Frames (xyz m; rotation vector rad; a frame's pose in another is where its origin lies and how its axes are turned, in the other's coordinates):
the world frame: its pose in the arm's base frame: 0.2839 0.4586 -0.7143 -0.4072 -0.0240 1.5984
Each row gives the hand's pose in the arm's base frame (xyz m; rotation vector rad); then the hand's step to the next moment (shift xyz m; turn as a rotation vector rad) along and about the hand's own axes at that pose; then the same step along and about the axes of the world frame.
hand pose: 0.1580 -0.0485 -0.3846 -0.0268 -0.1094 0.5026
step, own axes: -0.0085 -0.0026 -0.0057 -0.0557 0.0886 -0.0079
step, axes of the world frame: -0.0046 0.0075 -0.0059 0.0548 0.0874 0.0195
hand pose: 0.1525 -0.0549 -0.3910 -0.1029 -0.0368 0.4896
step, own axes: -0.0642 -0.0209 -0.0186 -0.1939 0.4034 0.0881
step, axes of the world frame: -0.0440 0.0524 -0.0149 0.2568 0.3188 0.2013
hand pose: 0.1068 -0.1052 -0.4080 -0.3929 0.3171 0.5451
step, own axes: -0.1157 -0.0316 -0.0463 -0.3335 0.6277 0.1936
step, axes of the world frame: -0.0950 0.0856 0.0134 0.3954 0.4936 0.3778
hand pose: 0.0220 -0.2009 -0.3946 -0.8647 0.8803 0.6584
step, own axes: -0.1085 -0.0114 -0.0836 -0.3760 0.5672 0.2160
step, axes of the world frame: -0.1052 0.0623 0.0627 0.3621 0.4435 0.4265
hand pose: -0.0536 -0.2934 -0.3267 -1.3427 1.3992 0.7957
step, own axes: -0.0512 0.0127 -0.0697 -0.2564 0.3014 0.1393
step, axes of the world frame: -0.0612 0.0182 0.0597 0.2206 0.2216 0.2797
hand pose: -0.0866 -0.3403 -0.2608 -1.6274 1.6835 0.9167
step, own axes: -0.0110 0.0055 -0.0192 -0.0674 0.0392 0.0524
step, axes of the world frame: -0.0141 -0.0005 0.0179 0.0728 0.0223 0.0550
